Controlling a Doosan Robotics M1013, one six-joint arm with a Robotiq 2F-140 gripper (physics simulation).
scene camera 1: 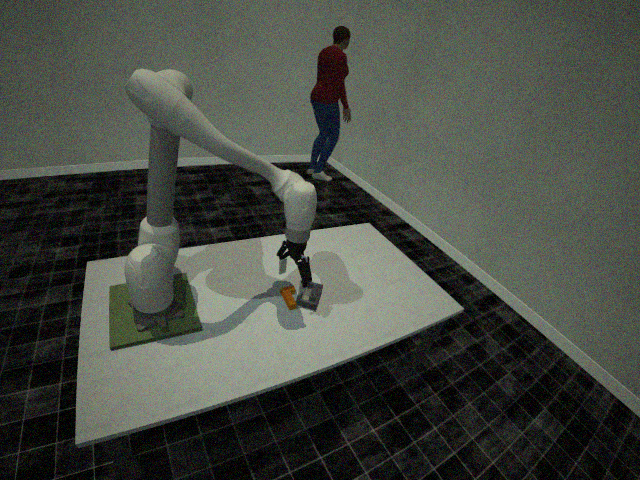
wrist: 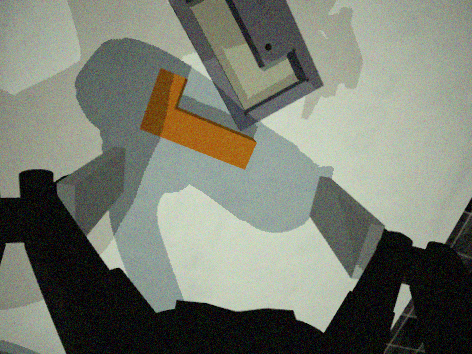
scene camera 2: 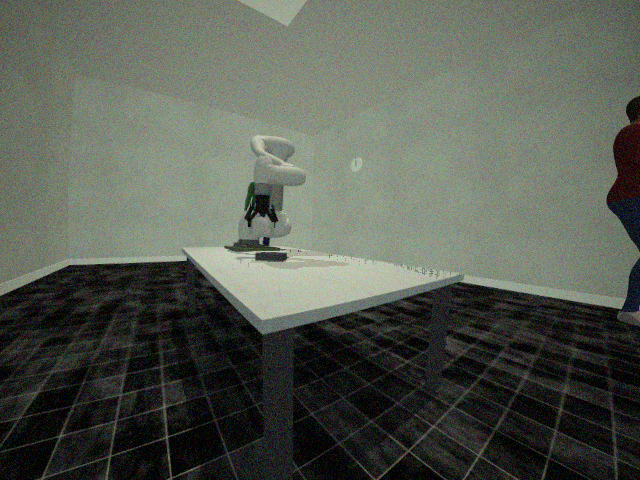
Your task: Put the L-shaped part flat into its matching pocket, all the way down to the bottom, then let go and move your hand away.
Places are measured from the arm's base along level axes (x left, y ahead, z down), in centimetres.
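Pixels of known places: gripper, between the fingertips: (scene camera 1: 291, 282) (wrist: 222, 183) (scene camera 2: 261, 234); arm's base, origin of its link: (scene camera 1: 155, 309) (scene camera 2: 248, 246).
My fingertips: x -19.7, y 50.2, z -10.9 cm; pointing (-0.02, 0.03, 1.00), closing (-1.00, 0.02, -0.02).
Note:
Ahead of a thing's pixels: the offset from my fingertips to its top centre. "*": to the spot under its first point. Level surfaces: height alone.
The orange L-shaped part @(dz +9.9, dx +1.8, dy +2.8 cm) (scene camera 1: 288, 298) (wrist: 205, 134) lies on the table beside the dark grey block, outside its pocket; one end is close to the block's near corner in the wrist view. The block @(dz +9.2, dx -0.7, dy +10.8 cm) (scene camera 1: 317, 290) (scene camera 2: 270, 256) (wrist: 270, 25) has a pale L-shaped pocket @(* dz +12.4, dx -0.4, dy +8.9 cm) (wrist: 237, 62) with no part in it; its far end is cut off in the wrist view. My gripper (scene camera 1: 295, 275) (scene camera 2: 262, 223) (wrist: 222, 183) is wide open and empty above the table. In the wrist view the part shows ahead of and between the two fingers. The part does not show in scene camera 2.
The white table @(dz +12.9 cm) (scene camera 1: 206, 372) (scene camera 2: 310, 294) carries the arm (scene camera 1: 219, 139) on a green base plate (scene camera 1: 121, 322) (scene camera 2: 263, 249). A person in a red top (scene camera 1: 330, 77) (scene camera 2: 628, 160) stands beyond the table. Someone in green (scene camera 2: 249, 195) is partly hidden behind the arm.

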